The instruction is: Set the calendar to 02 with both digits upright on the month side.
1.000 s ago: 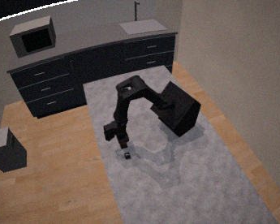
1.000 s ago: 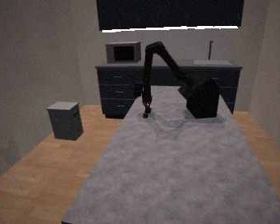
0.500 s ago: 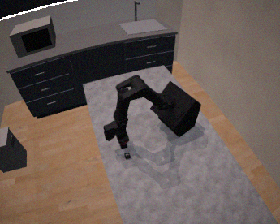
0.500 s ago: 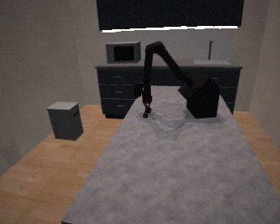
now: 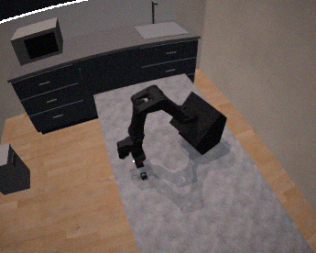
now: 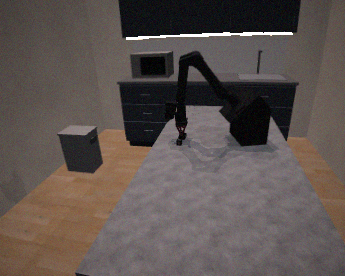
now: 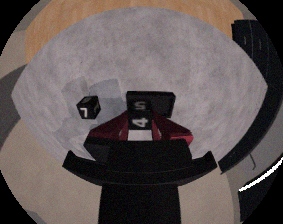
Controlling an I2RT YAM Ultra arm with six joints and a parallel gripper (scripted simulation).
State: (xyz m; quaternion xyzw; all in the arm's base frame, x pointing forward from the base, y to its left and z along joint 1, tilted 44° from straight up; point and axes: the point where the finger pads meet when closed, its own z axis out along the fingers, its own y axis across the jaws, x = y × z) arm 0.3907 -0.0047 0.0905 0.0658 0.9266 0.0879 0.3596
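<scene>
Now: the dark tray 2 cm to the right of my hand and 3 cm below it. Round my hand: dark calendar cube right at my hand.
</scene>
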